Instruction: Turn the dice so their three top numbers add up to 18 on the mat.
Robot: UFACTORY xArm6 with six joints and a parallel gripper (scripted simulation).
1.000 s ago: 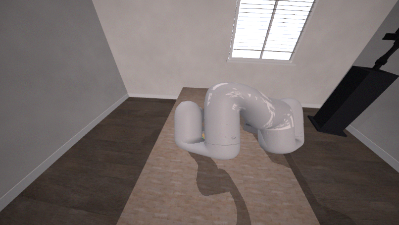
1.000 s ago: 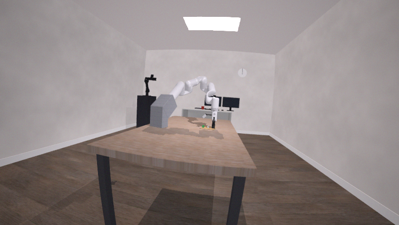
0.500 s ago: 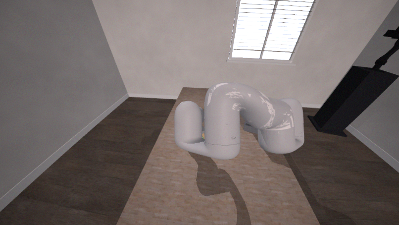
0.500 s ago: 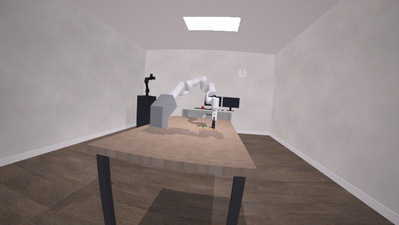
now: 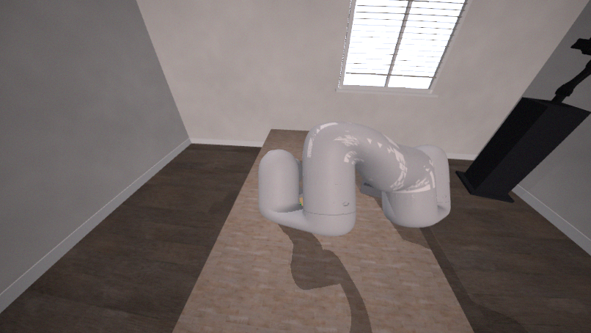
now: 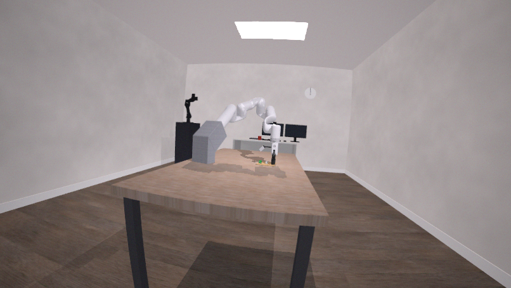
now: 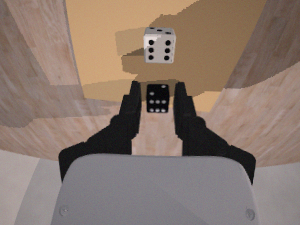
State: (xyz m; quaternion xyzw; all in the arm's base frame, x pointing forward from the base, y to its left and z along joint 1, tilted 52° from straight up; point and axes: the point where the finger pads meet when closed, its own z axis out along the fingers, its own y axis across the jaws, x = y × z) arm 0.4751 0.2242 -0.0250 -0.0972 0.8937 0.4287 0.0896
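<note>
My hand is 1 cm above the black die. From my hand the other things lie so: mat: 5 cm behind, 2 cm below, 1 cm to the right; then white die: 5 cm behind, 1 cm to the right, 1 cm below; then green die: 10 cm behind, 3 cm to the right, 1 cm below.
</note>
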